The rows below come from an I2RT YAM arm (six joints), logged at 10 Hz.
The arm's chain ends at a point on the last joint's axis. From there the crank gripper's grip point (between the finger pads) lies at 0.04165 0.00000 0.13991 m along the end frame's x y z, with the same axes.
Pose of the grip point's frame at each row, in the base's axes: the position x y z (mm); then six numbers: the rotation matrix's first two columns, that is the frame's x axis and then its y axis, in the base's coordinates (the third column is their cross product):
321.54 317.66 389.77 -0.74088 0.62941 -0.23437 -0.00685 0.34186 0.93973
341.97 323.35 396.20 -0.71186 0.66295 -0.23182 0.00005 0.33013 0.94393
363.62 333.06 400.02 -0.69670 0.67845 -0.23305 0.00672 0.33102 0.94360
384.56 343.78 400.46 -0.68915 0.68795 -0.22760 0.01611 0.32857 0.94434
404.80 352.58 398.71 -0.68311 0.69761 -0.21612 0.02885 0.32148 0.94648
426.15 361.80 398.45 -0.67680 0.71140 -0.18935 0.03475 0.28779 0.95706
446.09 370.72 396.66 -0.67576 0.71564 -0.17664 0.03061 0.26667 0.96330
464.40 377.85 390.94 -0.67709 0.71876 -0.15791 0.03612 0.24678 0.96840
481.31 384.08 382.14 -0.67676 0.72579 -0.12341 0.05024 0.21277 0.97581
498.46 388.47 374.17 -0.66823 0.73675 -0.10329 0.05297 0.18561 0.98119
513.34 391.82 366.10 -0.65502 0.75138 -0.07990 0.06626 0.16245 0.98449
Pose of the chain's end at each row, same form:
258.43 193.81 434.36 -0.74088 0.62941 -0.23437 -0.00685 0.34186 0.93973
273.36 201.73 438.74 -0.71186 0.66295 -0.23182 0.00005 0.33013 0.94393
292.28 213.04 442.63 -0.69670 0.67845 -0.23305 0.00672 0.33102 0.94360
311.91 224.59 443.17 -0.68915 0.68795 -0.22760 0.01611 0.32857 0.94434
331.15 233.94 441.25 -0.68311 0.69761 -0.21612 0.02885 0.32148 0.94648
351.46 242.47 437.05 -0.67680 0.71140 -0.18935 0.03475 0.28779 0.95706
371.19 250.59 432.29 -0.67576 0.71564 -0.17664 0.03061 0.26667 0.96330
389.76 256.97 424.53 -0.67709 0.71876 -0.15791 0.03612 0.24678 0.96840
406.73 262.32 412.53 -0.67676 0.72579 -0.12341 0.05024 0.21277 0.97581
422.47 266.82 401.29 -0.66823 0.73675 -0.10329 0.05297 0.18561 0.98119
435.31 271.04 391.28 -0.65502 0.75138 -0.07990 0.06626 0.16245 0.98449

